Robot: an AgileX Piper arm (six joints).
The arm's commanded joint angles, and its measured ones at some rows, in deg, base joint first. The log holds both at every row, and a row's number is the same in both.
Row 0, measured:
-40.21 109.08 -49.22 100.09 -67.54 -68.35
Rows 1 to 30, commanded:
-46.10 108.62 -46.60 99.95 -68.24 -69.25
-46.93 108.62 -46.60 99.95 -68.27 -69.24
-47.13 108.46 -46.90 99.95 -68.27 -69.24
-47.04 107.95 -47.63 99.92 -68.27 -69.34
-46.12 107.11 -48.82 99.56 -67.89 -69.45
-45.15 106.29 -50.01 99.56 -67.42 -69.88
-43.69 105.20 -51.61 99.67 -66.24 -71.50
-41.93 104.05 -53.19 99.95 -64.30 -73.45
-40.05 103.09 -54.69 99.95 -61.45 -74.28
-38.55 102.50 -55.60 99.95 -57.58 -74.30
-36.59 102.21 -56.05 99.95 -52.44 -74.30
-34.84 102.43 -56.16 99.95 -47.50 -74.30
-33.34 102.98 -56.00 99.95 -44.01 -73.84
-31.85 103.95 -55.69 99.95 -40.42 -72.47
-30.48 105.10 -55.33 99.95 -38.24 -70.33
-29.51 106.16 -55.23 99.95 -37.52 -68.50
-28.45 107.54 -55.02 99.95 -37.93 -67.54
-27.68 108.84 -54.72 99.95 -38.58 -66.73
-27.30 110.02 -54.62 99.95 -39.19 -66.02
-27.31 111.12 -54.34 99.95 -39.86 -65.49
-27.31 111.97 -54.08 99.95 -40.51 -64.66
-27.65 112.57 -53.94 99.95 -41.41 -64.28
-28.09 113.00 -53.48 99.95 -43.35 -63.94
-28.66 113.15 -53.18 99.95 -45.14 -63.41
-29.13 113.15 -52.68 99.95 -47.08 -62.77
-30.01 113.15 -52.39 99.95 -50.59 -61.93
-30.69 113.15 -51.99 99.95 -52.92 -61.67
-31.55 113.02 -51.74 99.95 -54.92 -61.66
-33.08 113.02 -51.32 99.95 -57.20 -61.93
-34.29 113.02 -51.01 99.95 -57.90 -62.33
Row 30, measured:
-30.35 113.38 -52.26 100.13 -50.50 -62.44
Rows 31 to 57, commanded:
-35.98 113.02 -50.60 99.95 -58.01 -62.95
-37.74 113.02 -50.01 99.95 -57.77 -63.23
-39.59 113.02 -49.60 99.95 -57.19 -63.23
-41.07 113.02 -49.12 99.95 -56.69 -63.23
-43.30 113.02 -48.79 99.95 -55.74 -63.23
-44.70 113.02 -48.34 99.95 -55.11 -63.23
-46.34 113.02 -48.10 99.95 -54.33 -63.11
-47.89 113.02 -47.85 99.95 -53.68 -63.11
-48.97 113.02 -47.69 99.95 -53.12 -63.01
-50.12 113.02 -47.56 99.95 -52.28 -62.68
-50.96 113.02 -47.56 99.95 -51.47 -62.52
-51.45 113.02 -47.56 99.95 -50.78 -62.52
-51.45 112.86 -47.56 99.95 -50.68 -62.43
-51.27 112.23 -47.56 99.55 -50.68 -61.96
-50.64 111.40 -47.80 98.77 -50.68 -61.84
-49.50 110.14 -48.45 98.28 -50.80 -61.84
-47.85 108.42 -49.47 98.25 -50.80 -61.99
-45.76 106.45 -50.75 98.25 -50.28 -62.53
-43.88 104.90 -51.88 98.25 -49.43 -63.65
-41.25 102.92 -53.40 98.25 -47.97 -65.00
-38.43 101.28 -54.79 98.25 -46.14 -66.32
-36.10 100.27 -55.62 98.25 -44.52 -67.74
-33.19 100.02 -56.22 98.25 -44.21 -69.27
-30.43 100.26 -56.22 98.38 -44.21 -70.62
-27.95 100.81 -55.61 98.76 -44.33 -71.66
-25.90 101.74 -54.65 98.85 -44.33 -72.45
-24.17 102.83 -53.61 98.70 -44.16 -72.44
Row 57, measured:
-31.03 100.40 -56.00 98.05 -45.32 -69.20
